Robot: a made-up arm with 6 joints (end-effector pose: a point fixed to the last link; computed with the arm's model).
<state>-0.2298 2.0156 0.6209 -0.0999 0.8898 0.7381</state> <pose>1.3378 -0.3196 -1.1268 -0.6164 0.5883 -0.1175</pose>
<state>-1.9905 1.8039 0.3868 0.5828 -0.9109 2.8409</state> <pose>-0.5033 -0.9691 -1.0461 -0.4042 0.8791 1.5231</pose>
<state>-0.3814 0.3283 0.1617 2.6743 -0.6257 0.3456</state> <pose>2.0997 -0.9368 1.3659 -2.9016 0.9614 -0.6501</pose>
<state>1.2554 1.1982 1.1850 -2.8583 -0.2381 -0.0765</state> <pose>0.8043 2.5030 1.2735 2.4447 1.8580 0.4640</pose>
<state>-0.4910 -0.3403 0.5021 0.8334 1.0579 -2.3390</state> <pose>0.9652 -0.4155 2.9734 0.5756 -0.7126 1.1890</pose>
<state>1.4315 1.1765 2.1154 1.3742 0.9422 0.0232</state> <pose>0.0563 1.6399 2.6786 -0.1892 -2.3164 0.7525</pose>
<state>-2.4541 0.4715 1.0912 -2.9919 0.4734 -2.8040</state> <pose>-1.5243 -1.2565 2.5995 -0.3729 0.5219 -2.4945</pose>
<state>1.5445 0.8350 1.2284 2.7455 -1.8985 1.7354</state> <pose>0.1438 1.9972 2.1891 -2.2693 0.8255 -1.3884</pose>
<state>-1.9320 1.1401 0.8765 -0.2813 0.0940 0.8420</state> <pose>-0.9090 -2.5021 0.8107 -0.2040 0.6557 -1.8448</pose>
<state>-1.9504 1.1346 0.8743 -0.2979 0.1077 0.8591</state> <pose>-0.9552 -2.4849 0.8226 -0.2134 0.6528 -1.8726</pose>
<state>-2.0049 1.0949 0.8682 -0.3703 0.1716 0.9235</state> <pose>-1.0921 -2.4274 0.9197 -0.2771 0.6157 -1.9840</pose>
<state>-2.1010 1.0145 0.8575 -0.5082 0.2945 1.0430</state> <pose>-1.3225 -2.2928 1.1155 -0.4017 0.5509 -2.2027</pose>
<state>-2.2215 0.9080 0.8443 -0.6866 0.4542 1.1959</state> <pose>-1.5777 -2.0658 1.3665 -0.5495 0.4852 -2.5014</pose>
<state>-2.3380 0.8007 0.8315 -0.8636 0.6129 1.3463</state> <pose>-1.7738 -1.7930 1.6037 -0.6622 0.4330 -2.8121</pose>
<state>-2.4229 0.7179 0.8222 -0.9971 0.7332 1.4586</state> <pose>-1.8767 -1.5674 1.7736 0.7054 -0.3878 3.0180</pose>
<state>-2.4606 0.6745 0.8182 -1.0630 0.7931 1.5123</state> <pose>-1.9062 -1.4572 1.8591 0.6693 -0.3336 2.9159</pose>
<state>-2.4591 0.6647 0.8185 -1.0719 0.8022 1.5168</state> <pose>-1.8967 -1.4516 1.8804 0.6714 -0.3158 2.9068</pose>
